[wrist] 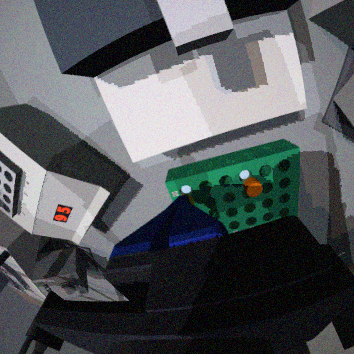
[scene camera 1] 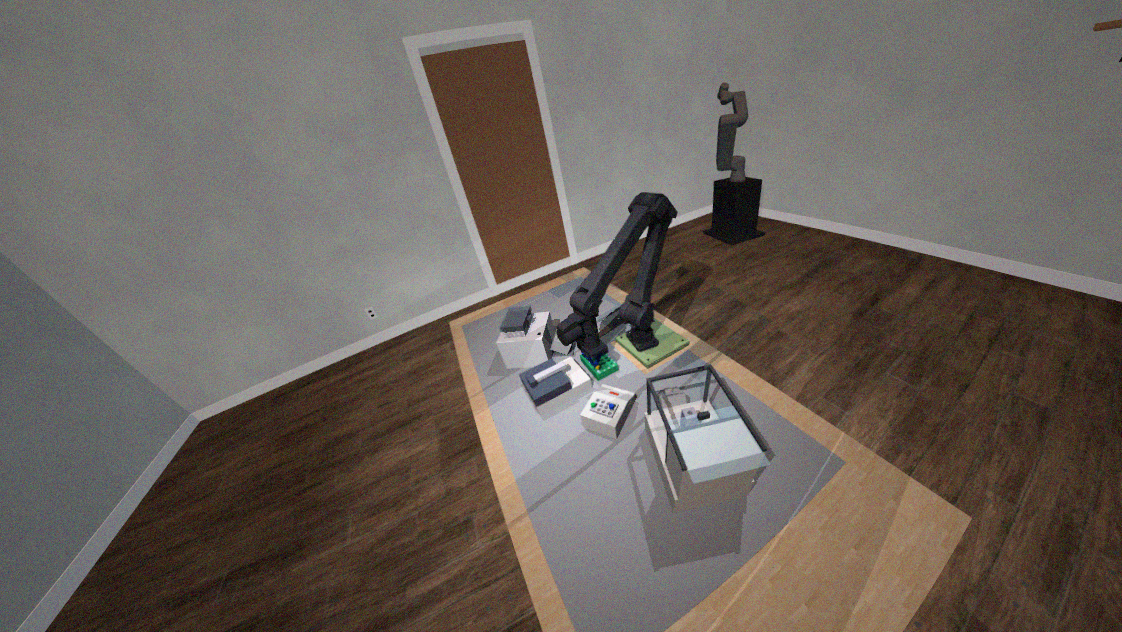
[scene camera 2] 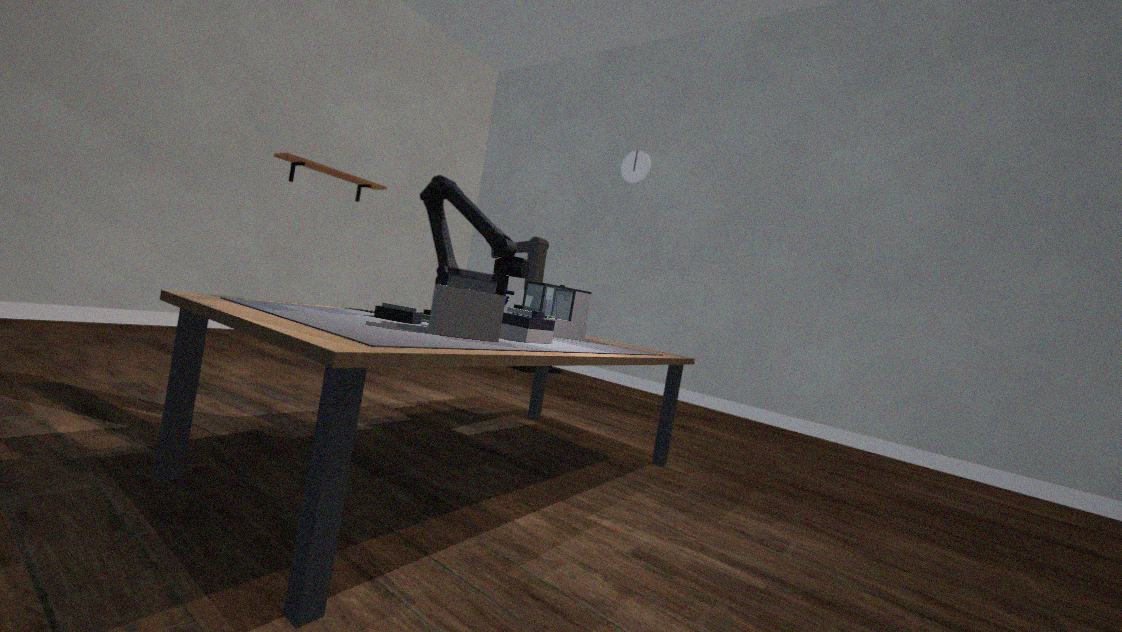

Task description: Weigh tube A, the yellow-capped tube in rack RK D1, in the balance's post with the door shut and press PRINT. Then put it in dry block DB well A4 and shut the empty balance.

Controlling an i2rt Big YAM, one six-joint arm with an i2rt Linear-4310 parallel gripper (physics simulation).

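Places are measured from the arm's base along level axes (x up, y ahead, z left), in centimetres.
Pixels of known places: gripper, fingertip midpoint: (wrist: 184, 200) (scene camera 1: 595, 366); arm's base, link origin: (scene camera 1: 641, 339).
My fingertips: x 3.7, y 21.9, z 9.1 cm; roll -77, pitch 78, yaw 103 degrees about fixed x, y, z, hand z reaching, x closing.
Ahead of a thing's pixels: the offset from my fingertips to its top centre. "spot": to the spot under its first point.
The green rack RK {dy -2.5, dx -2.4, dz -5.2 cm} (scene camera 1: 600, 366) (wrist: 211, 168) stands beside the arm's base. In the wrist view it holds an orange-capped tube {dy +0.5, dx +0.1, dz -5.6 cm} (wrist: 253, 187) and two white-capped tubes {dy -0.5, dx +0.1, dz +0.0 cm} (wrist: 186, 189) {spot: dy +1.0, dx -1.8, dz -5.3 cm} (wrist: 244, 174). Only a yellowish sliver {spot: dy -0.2, dx -0.4, dz -0.6 cm} (wrist: 191, 199) of tube A shows, behind my blue fingertip at the rack's left corner. My gripper (wrist: 184, 200) (scene camera 1: 594, 358) is shut and hangs low over that corner; I cannot tell whether it touches the tube. The glass-walled balance (scene camera 1: 718, 452) (scene camera 2: 561, 302) stands at the front of the mat. The dry block {dy +1.9, dx +1.6, dz +16.4 cm} (wrist: 63, 207) shows a red 95 on its face, left in the wrist view.
A white box (scene camera 1: 524, 341) (wrist: 158, 116) with a grey lid stands behind the rack. A grey-topped unit {dy +14.7, dx +4.8, dz -0.8 cm} (scene camera 1: 546, 379) and a small panel with coloured buttons {spot: dy +3.2, dx +0.6, dz +18.6 cm} (scene camera 1: 606, 408) lie between rack and balance. A second arm on a black pedestal (scene camera 1: 735, 208) stands far off.
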